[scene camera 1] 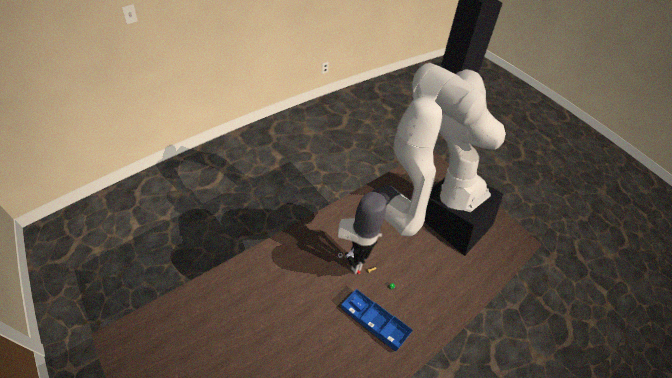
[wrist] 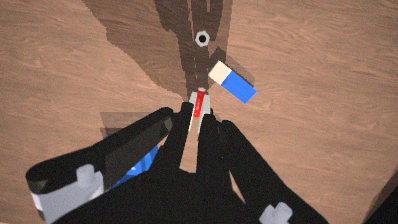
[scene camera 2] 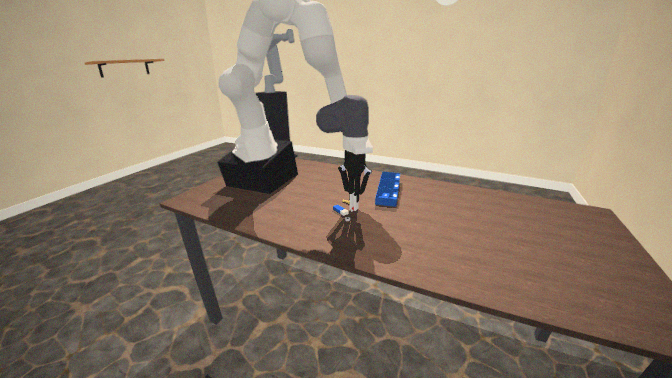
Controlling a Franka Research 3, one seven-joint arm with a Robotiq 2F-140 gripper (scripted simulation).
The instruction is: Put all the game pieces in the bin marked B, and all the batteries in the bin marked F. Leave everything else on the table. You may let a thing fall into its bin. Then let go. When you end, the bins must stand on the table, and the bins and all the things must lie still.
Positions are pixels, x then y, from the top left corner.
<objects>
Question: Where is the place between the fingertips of my gripper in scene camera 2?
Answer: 353,208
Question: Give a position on a blue bin block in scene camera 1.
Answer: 398,332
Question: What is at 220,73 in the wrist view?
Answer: A blue-and-white battery.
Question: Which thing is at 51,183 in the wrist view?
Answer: My gripper.
</objects>
